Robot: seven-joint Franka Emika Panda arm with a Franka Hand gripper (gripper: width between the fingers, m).
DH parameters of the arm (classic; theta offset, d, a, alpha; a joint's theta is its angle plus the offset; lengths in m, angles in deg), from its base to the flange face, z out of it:
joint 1: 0 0.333 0 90
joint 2: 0 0 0 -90
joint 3: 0 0.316 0.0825 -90
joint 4: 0 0 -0.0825 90
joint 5: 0 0.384 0 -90
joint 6: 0 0 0.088 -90
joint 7: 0 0.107 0 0
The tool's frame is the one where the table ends.
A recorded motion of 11 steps. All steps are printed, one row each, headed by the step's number.
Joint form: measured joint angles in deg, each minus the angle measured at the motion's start. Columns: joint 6, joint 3, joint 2, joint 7, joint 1, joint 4, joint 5.
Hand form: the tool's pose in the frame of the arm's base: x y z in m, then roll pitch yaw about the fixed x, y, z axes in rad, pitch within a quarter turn. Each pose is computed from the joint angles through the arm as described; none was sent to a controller.
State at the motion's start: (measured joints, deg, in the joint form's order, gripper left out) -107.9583 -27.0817 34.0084 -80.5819 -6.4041 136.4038 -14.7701
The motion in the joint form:
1: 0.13 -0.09 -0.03 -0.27 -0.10 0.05 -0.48
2: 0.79 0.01 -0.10 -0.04 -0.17 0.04 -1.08
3: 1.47 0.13 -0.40 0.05 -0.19 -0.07 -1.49
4: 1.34 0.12 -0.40 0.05 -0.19 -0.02 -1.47
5: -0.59 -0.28 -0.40 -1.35 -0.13 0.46 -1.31
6: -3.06 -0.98 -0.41 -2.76 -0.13 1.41 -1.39
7: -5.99 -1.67 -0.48 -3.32 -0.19 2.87 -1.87
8: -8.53 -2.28 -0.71 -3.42 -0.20 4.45 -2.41
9: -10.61 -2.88 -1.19 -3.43 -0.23 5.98 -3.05
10: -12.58 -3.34 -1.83 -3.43 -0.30 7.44 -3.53
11: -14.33 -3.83 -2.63 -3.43 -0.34 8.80 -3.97
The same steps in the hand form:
1: 0.3088 -0.2527 0.5112 3.0927 -0.0090 0.9658
2: 0.3077 -0.2527 0.5100 3.1029 0.0040 0.9646
3: 0.3078 -0.2525 0.5083 3.1158 0.0161 0.9657
4: 0.3079 -0.2525 0.5081 3.1145 0.0154 0.9657
5: 0.3095 -0.2544 0.5064 3.0917 0.0057 0.9870
6: 0.3098 -0.2578 0.5012 3.0680 -0.0022 1.0065
7: 0.3100 -0.2604 0.4923 3.0448 -0.0040 1.0148
8: 0.3101 -0.2613 0.4810 3.0325 -0.0031 1.0183
9: 0.3098 -0.2618 0.4680 3.0311 0.0016 1.0208
10: 0.3099 -0.2615 0.4549 3.0326 0.0059 1.0235
11: 0.3098 -0.2611 0.4412 3.0390 0.0105 1.0259

